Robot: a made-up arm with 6 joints. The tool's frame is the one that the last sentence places.
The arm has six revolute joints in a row. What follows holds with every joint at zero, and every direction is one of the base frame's. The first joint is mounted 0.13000 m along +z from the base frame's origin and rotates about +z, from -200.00 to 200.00 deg. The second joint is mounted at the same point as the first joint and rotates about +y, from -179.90 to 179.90 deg. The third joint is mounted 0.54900 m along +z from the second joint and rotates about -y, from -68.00 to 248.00 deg. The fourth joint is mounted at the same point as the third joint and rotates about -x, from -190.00 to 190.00 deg. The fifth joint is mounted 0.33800 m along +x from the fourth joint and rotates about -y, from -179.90 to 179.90 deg. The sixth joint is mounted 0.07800 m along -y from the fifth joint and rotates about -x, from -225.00 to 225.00 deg. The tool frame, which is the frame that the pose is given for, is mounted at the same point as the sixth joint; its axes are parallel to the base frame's.
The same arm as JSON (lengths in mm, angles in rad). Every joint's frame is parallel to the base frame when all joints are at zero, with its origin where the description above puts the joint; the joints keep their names.
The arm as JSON. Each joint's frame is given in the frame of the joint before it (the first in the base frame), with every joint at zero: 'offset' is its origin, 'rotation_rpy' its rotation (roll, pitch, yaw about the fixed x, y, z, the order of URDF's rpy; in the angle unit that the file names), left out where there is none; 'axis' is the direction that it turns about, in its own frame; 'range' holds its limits. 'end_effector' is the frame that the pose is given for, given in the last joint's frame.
{
  "length_unit": "mm",
  "angle_unit": "rad",
  "chain": [
    {
      "id": "joint 1",
      "offset": [
        0.0,
        0.0,
        130.0
      ],
      "axis": "+z",
      "range": [
        -3.4907,
        3.4907
      ]
    },
    {
      "id": "joint 2",
      "offset": [
        0.0,
        0.0,
        0.0
      ],
      "axis": "+y",
      "range": [
        -3.1398,
        3.1398
      ]
    },
    {
      "id": "joint 3",
      "offset": [
        0.0,
        0.0,
        549.0
      ],
      "axis": "-y",
      "range": [
        -1.1868,
        4.3284
      ]
    },
    {
      "id": "joint 4",
      "offset": [
        0.0,
        0.0,
        0.0
      ],
      "axis": "-x",
      "range": [
        -3.3161,
        3.3161
      ]
    },
    {
      "id": "joint 5",
      "offset": [
        338.0,
        0.0,
        0.0
      ],
      "axis": "-y",
      "range": [
        -3.1398,
        3.1398
      ]
    },
    {
      "id": "joint 6",
      "offset": [
        0.0,
        -78.0,
        0.0
      ],
      "axis": "-x",
      "range": [
        -3.927,
        3.927
      ]
    }
  ],
  "end_effector": {
    "offset": [
      0.0,
      0.0,
      0.0
    ]
  }
}

